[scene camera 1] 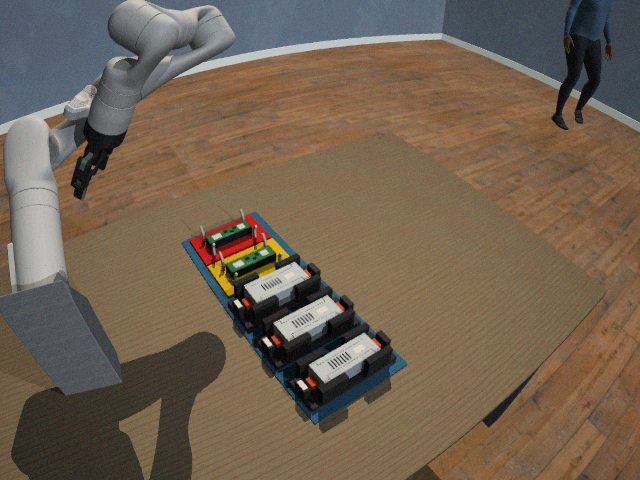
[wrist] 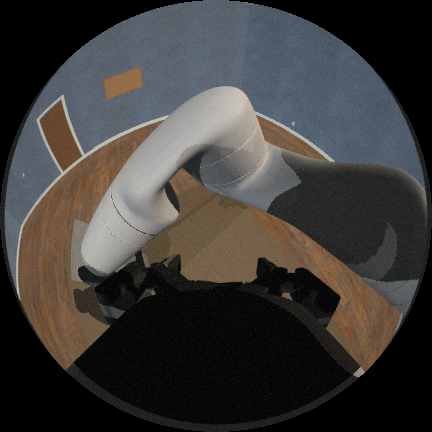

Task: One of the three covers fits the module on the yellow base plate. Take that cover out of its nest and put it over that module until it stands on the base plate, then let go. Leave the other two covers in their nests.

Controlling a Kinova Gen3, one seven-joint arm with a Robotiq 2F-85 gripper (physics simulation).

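Seen in the pictures: gripper, fingertip midpoint: (scene camera 1: 89, 182) (wrist: 218, 265); arm's base, origin of the base link: (scene camera 1: 44, 298) (wrist: 99, 253).
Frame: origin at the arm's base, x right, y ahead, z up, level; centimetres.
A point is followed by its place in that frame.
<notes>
Three pale grey covers (scene camera 1: 279, 283) {x -6.0, y 41.7, z -17.2 cm} (scene camera 1: 308, 317) {x 3.9, y 43.7, z -17.2 cm} (scene camera 1: 344, 358) {x 14.6, y 45.7, z -17.2 cm} with dark slots on top lie in three black nests (scene camera 1: 308, 289) {x -3.5, y 46.8, z -18.5 cm} (scene camera 1: 341, 321) {x 6.9, y 48.8, z -17.4 cm} (scene camera 1: 379, 360) {x 17.2, y 51.3, z -17.8 cm}, in a row on a blue board. A green-topped module (scene camera 1: 251, 259) {x -16.9, y 39.2, z -19.6 cm} stands on the yellow base plate (scene camera 1: 222, 284) {x -13.9, y 31.6, z -21.6 cm}, between thin upright pins. A similar module (scene camera 1: 229, 234) {x -26.8, y 36.8, z -19.7 cm} stands on the red base plate (scene camera 1: 202, 249) {x -26.3, y 29.8, z -21.6 cm} behind it. My gripper (scene camera 1: 90, 179) {x -20.8, y 9.9, z 6.2 cm} (wrist: 218, 265) {x -20.8, y 9.9, z 6.2 cm} is open and empty. It hangs high at the left, beside the arm's base column, away from the board. The covers and modules do not show in the wrist view.
The blue board (scene camera 1: 361, 386) {x 18.7, y 47.5, z -22.0 cm} lies on the wooden table (scene camera 1: 439, 258) {x -3.8, y 79.6, z -22.3 cm}. Orange and white parts sit at the nests' ends. The arm's grey pedestal (scene camera 1: 67, 341) {x 3.6, y 1.1, z -7.2 cm} stands at the table's left. A person (scene camera 1: 584, 56) stands on the floor at the back right.
</notes>
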